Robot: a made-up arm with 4 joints. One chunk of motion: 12 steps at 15 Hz.
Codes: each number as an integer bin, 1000 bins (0 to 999) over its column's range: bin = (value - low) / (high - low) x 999, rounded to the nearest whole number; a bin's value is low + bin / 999 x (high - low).
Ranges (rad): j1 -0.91..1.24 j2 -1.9..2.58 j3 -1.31..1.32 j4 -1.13..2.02
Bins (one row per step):
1: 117 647 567 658
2: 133 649 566 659
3: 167 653 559 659
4: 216 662 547 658
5: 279 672 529 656
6: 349 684 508 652
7: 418 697 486 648
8: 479 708 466 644
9: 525 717 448 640
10: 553 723 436 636
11: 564 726 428 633
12: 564 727 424 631
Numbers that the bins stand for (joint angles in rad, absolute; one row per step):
1: -0.6582 1.0015 0.1827 0.9448
2: -0.6238 1.0104 0.1801 0.9479
3: -0.5506 1.0284 0.1616 0.9479
4: -0.4451 1.0687 0.1301 0.9448
5: -0.3095 1.1136 0.0827 0.9385
6: -0.1589 1.1674 0.0274 0.9259
7: -0.0104 1.2257 -0.0305 0.9132
8: 0.1209 1.2750 -0.0832 0.9006
9: 0.2199 1.3154 -0.1306 0.8880
10: 0.2801 1.3423 -0.1622 0.8754
11: 0.3038 1.3557 -0.1832 0.8659
12: 0.3038 1.3602 -0.1938 0.8596

